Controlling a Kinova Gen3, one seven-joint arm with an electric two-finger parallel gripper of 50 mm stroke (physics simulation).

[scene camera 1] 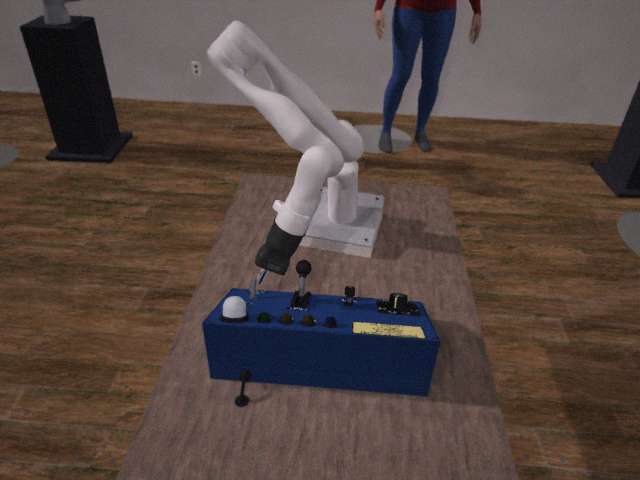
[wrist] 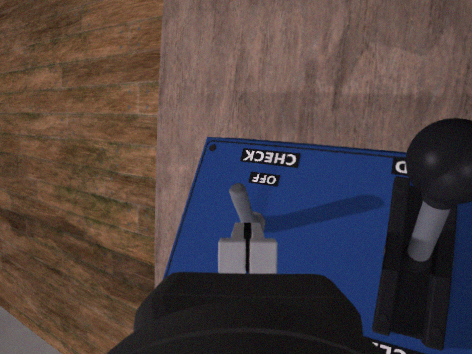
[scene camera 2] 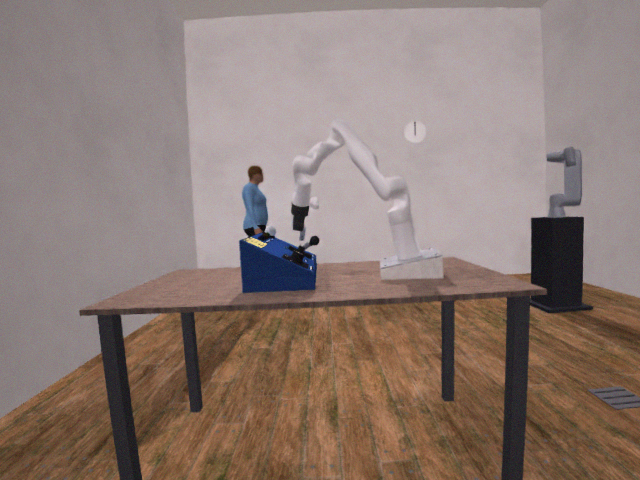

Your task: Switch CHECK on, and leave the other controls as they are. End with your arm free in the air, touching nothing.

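Seen in the pictures: gripper, fingertip midpoint: [scene camera 1: 259, 281] [wrist: 247, 239] [scene camera 2: 301, 240]; arm's base, origin of the base link: [scene camera 1: 342, 214] [scene camera 2: 408, 257].
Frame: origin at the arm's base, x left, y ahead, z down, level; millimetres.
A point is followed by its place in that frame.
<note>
The CHECK toggle [scene camera 1: 253, 289] @[x -222, y 430, z -46 mm] [wrist: 241, 202] @[x -219, y 414, z -58 mm] is a thin grey lever at the back left of the blue console [scene camera 1: 320, 364] @[x -47, y 630, z -14 mm] [scene camera 2: 276, 273] @[x 204, y 518, z 4 mm] [wrist: 305, 260] @[x -176, y 457, z -34 mm]. In the wrist view its tip leans toward the OFF label [wrist: 264, 179] @[x -221, y 403, z -9 mm], below the CHECK label [wrist: 270, 158] @[x -220, y 386, z 0 mm]. My gripper [scene camera 1: 260, 282] @[x -206, y 433, z -75 mm] [scene camera 2: 302, 236] @[x -206, y 433, z -75 mm] [wrist: 247, 239] @[x -206, y 433, z -75 mm] is shut with nothing between the fingers. Its fingertips are right by the lever, on the side away from the OFF label, and overlap its lower part in the wrist view. Whether they touch it I cannot tell. The ON side is hidden behind the gripper.
A lever with a black ball knob [scene camera 1: 303, 267] @[x -100, y 391, z -91 mm] [scene camera 2: 314, 240] @[x -81, y 377, z -80 mm] [wrist: 442, 162] @[x -108, y 376, z -97 mm] stands close beside my gripper. A small black switch [scene camera 1: 349, 294] @[x 16, y 447, z -58 mm], a rotary knob [scene camera 1: 398, 301] @[x 134, y 462, z -58 mm], a white dome [scene camera 1: 234, 307] @[x -235, y 593, z -139 mm] and several coloured buttons are on the console. A small black stand [scene camera 1: 242, 390] @[x -217, y 667, z 41 mm] is in front.
</note>
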